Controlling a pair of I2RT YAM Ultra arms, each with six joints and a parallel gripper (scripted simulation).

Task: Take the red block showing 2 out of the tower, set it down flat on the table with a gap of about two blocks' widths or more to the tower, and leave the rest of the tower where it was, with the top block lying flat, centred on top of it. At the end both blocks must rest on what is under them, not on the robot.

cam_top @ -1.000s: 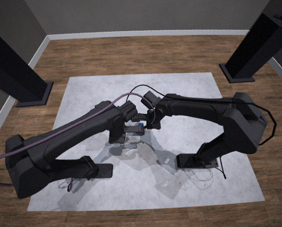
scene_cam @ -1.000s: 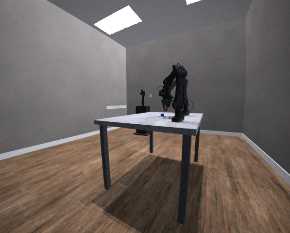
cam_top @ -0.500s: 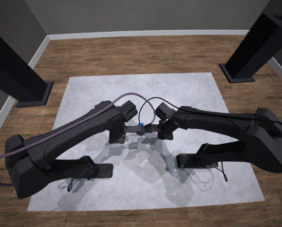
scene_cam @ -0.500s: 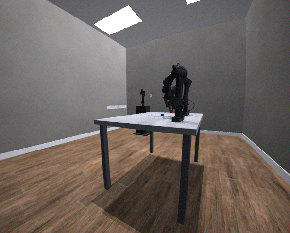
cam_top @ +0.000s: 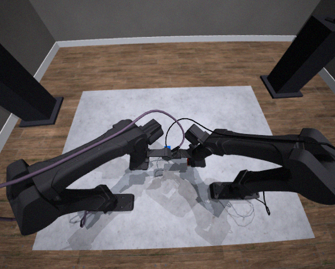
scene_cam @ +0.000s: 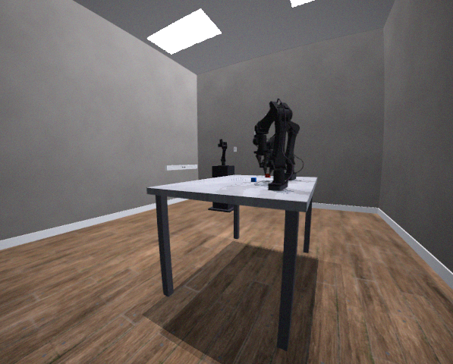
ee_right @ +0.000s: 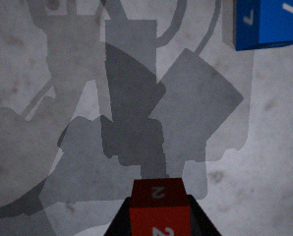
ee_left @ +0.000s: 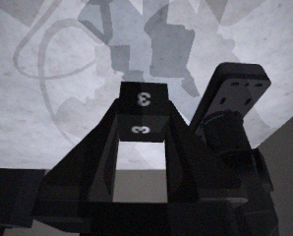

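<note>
Right now my right hand is 10 cm to the right of the blue block showing 7, 8 cm short of it and 3 cm above it. Also, from my right hand: black block showing 3: 22 cm to the left, 8 cm above, 2 cm behind; red block showing 2: 1 cm to the right, 1 cm below.
My left hand is right at the black block showing 3. The rest, counted from my left hand: red block showing 2: 20 mm ahead, 230 mm to the right, 90 mm below; blue block showing 7: 100 mm ahead, 120 mm to the right, 110 mm below.
</note>
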